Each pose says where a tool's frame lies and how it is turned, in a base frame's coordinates. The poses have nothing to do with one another.
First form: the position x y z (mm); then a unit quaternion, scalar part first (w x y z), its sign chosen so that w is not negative.
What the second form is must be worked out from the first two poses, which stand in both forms.
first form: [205, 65, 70, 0.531, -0.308, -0.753, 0.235]
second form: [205, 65, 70, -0.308, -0.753, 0.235, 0.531]
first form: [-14, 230, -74, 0.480, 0.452, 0.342, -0.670]
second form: [-14, 230, -74, 0.452, 0.342, -0.670, 0.480]
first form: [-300, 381, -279, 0.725, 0.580, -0.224, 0.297]
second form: [-300, 381, -279, 0.580, -0.224, 0.297, 0.725]
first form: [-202, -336, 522, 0.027, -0.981, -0.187, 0.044]
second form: [-202, -336, 522, -0.981, -0.187, 0.044, 0.027]
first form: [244, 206, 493, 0.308, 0.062, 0.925, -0.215]
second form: [244, 206, 493, 0.062, 0.925, -0.215, 0.308]
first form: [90, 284, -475, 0.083, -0.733, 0.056, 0.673]
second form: [90, 284, -475, -0.733, 0.056, 0.673, 0.083]
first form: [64, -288, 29, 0.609, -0.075, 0.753, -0.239]
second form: [64, -288, 29, -0.075, 0.753, -0.239, 0.609]
